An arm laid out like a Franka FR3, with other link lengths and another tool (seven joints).
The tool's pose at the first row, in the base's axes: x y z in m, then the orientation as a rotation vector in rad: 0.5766 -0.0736 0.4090 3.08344 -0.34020 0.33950
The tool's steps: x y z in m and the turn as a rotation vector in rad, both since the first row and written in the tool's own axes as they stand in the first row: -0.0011 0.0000 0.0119 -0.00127 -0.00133 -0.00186; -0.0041 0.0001 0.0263 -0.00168 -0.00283 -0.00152; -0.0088 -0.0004 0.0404 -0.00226 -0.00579 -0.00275; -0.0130 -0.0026 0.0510 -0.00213 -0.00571 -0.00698; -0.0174 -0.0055 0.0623 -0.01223 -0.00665 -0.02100
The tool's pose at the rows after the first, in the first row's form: 0.5781 -0.0739 0.3971 3.08268 -0.33743 0.33706; 0.5783 -0.0740 0.3824 3.08267 -0.33803 0.33467; 0.5769 -0.0731 0.3677 3.08299 -0.33624 0.32994; 0.5756 -0.0706 0.3564 3.08335 -0.32966 0.32998; 0.5745 -0.0673 0.3444 3.07449 -0.30866 0.32540
